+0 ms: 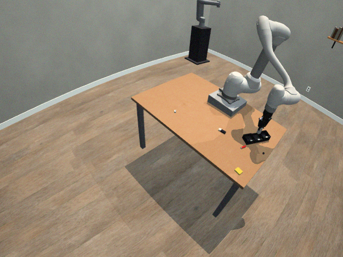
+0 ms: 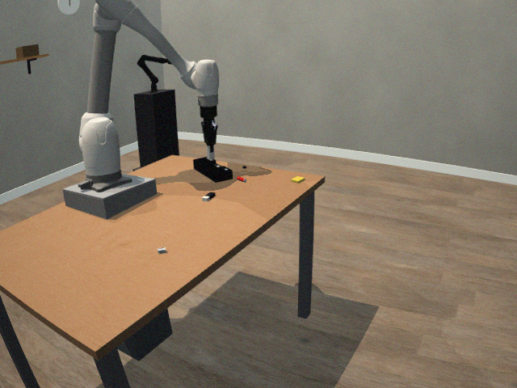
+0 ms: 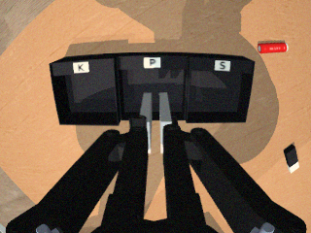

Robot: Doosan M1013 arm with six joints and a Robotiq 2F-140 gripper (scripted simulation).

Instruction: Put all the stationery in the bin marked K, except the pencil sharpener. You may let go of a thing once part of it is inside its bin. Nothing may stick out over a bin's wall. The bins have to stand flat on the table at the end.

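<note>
Now: the black three-compartment bin 80 mm below my hand. From my hand the other things lie so: black-and-white eraser 250 mm to the right, 190 mm ahead, 100 mm below; small red cylinder 180 mm ahead, 100 mm below, 10 mm to the right; small black round thing 140 mm to the left, 100 mm below, 80 mm ahead.
</note>
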